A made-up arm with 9 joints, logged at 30 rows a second.
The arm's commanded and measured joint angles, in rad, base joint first. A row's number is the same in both.
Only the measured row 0 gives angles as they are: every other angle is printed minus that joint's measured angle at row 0.
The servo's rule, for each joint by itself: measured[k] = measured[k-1] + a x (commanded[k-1-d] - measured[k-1]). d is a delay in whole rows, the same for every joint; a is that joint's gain. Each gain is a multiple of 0.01, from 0.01 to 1. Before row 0 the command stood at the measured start. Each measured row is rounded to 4 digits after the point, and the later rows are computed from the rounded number. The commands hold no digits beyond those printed.
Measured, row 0:
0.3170, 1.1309, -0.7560, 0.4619, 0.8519, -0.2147, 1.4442, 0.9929, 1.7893
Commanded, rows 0 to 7:
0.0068, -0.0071, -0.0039, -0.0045, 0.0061, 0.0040, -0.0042, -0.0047, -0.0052
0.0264, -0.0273, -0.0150, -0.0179, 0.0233, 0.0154, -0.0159, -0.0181, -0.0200
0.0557, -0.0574, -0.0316, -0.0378, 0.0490, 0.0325, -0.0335, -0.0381, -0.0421
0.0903, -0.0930, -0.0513, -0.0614, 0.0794, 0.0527, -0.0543, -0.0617, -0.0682
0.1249, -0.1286, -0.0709, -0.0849, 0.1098, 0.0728, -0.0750, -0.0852, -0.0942
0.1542, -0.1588, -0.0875, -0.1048, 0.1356, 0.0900, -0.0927, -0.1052, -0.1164
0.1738, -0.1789, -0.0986, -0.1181, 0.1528, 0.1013, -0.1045, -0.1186, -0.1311
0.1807, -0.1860, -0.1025, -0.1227, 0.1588, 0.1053, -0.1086, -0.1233, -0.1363
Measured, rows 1 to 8:
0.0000, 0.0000, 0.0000, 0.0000, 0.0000, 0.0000, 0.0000, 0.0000, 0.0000
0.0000, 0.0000, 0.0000, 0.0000, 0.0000, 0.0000, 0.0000, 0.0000, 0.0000
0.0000, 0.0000, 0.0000, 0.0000, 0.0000, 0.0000, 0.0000, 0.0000, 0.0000
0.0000, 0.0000, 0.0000, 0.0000, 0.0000, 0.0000, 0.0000, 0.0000, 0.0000
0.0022, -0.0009, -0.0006, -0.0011, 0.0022, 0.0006, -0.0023, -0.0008, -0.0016
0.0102, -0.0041, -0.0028, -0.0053, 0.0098, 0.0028, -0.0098, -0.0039, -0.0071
0.0252, -0.0105, -0.0071, -0.0134, 0.0239, 0.0073, -0.0228, -0.0101, -0.0176
0.0467, -0.0204, -0.0137, -0.0254, 0.0439, 0.0141, -0.0401, -0.0194, -0.0328
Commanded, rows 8 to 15:
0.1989, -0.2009, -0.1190, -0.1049, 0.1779, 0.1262, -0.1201, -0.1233, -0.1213
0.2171, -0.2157, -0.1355, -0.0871, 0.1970, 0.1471, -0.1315, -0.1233, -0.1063
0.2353, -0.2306, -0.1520, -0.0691, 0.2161, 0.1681, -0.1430, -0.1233, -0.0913
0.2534, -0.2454, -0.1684, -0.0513, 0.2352, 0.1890, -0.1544, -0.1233, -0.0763
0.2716, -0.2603, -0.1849, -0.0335, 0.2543, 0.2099, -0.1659, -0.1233, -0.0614
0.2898, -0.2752, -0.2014, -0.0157, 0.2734, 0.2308, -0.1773, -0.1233, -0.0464
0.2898, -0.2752, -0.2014, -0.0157, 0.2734, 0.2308, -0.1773, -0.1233, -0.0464
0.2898, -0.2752, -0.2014, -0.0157, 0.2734, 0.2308, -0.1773, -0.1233, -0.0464
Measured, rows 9 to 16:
0.0725, -0.0334, -0.0223, -0.0403, 0.0676, 0.0229, -0.0593, -0.0312, -0.0512
0.0995, -0.0484, -0.0321, -0.0564, 0.0921, 0.0330, -0.0777, -0.0445, -0.0708
0.1240, -0.0641, -0.0421, -0.0718, 0.1140, 0.0432, -0.0924, -0.0578, -0.0889
0.1427, -0.0787, -0.0512, -0.0845, 0.1301, 0.0525, -0.1013, -0.0696, -0.1031
0.1612, -0.0934, -0.0614, -0.0896, 0.1473, 0.0636, -0.1116, -0.0793, -0.1086
0.1796, -0.1081, -0.0725, -0.0890, 0.1652, 0.0761, -0.1225, -0.0872, -0.1079
0.1980, -0.1228, -0.0844, -0.0840, 0.1835, 0.0899, -0.1338, -0.0937, -0.1029
0.2163, -0.1375, -0.0970, -0.0758, 0.2021, 0.1048, -0.1451, -0.0990, -0.0949

